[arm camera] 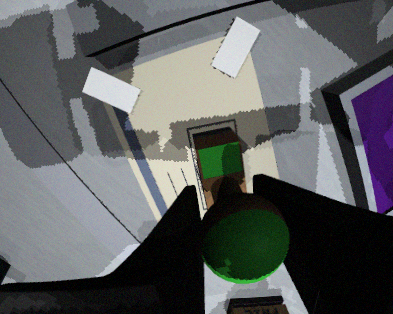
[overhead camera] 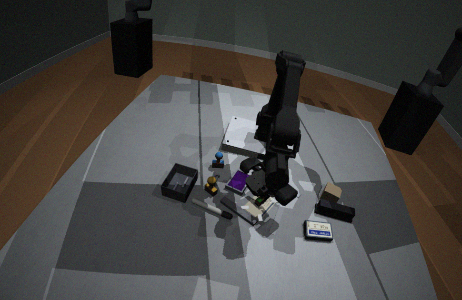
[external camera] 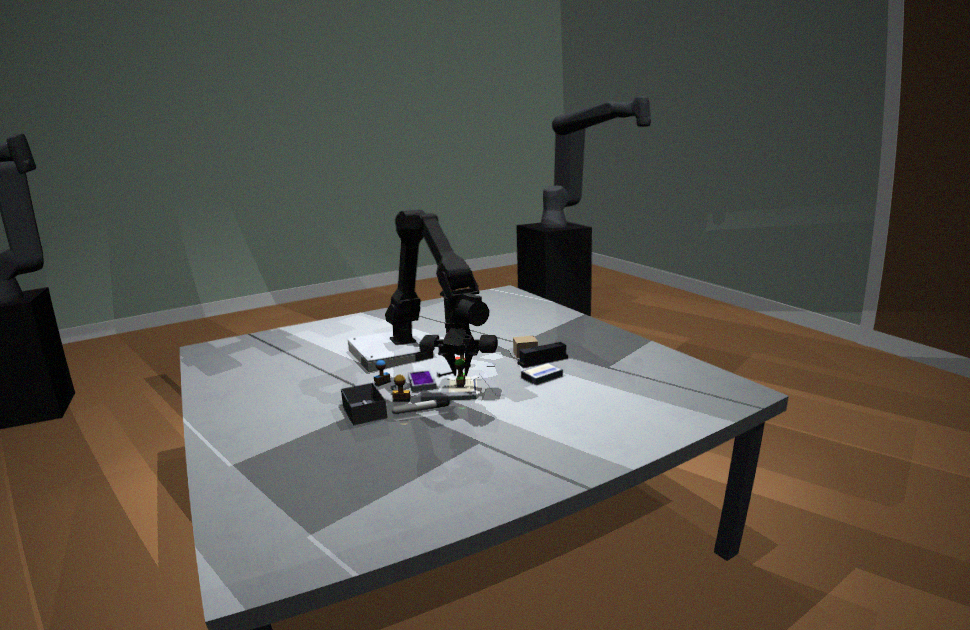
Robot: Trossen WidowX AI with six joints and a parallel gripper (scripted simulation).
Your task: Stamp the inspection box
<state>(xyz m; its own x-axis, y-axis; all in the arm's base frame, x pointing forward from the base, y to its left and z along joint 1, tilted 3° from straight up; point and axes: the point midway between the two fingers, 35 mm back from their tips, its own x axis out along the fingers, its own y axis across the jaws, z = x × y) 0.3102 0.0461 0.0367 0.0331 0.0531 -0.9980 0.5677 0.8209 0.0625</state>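
Now: the green-topped stamp right at my gripper tip. From my gripper tip the other things lie so: grey bar 60 mm to the right, 60 mm ahead, 20 mm below; then cream card 30 mm below, 10 mm ahead; then purple ink pad 80 mm to the right, 60 mm behind, 20 mm below.
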